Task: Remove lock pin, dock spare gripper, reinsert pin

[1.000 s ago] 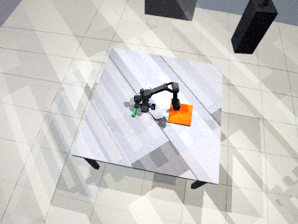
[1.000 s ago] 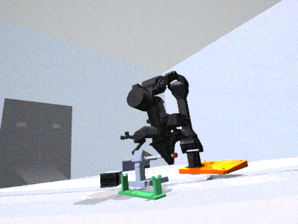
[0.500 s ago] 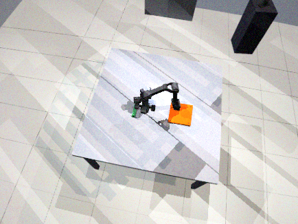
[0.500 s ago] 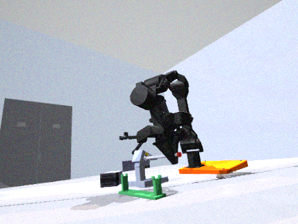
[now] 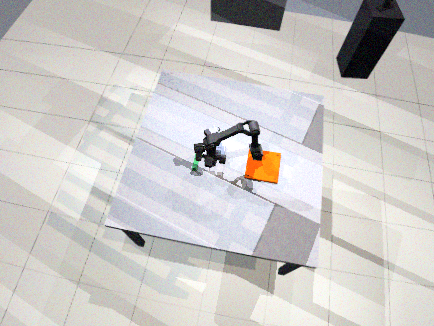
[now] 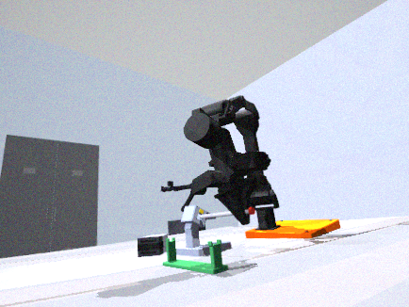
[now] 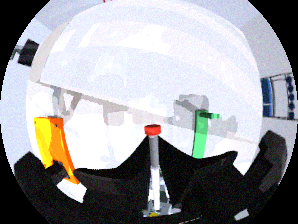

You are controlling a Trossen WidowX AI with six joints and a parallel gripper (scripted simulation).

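Right now the green rack is 100 mm ahead of my gripper tip, 60 mm to the right of it and 30 mm below it. Also, from my gripper tip: spare gripper 10 mm behind, 290 mm to the right, 40 mm below; then grey mount 30 mm behind, 140 mm to the right, 10 mm below.
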